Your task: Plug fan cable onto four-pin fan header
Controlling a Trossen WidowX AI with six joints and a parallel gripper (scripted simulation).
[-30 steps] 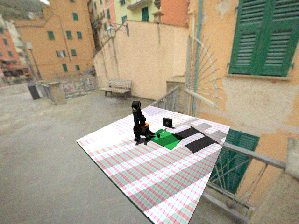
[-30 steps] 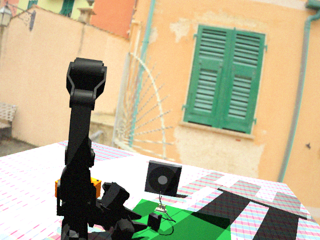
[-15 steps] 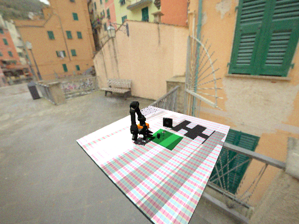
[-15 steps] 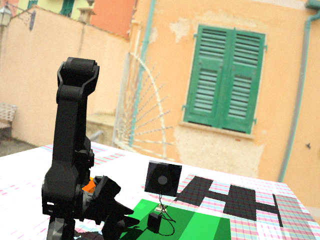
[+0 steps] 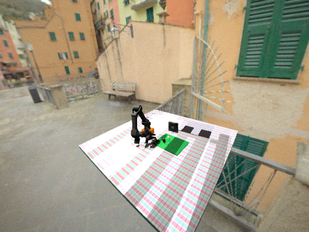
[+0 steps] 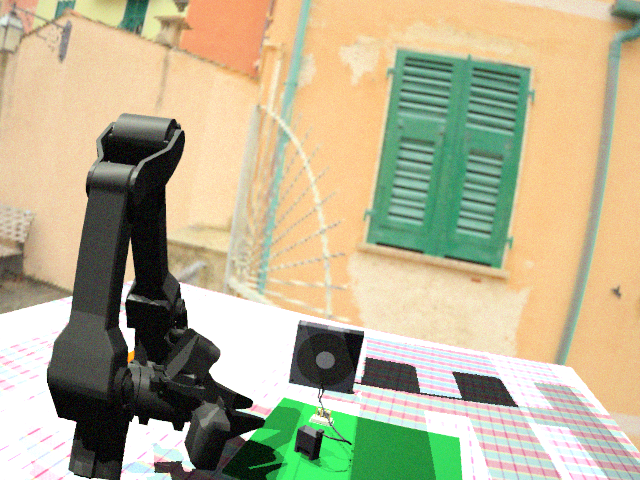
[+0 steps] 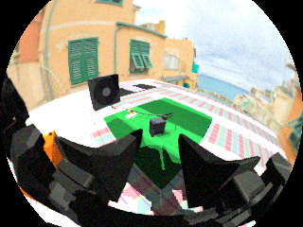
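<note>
Now: the green board 140 mm ahead of my gripper tip, 60 mm to the left of it and 90 mm below it.
</note>
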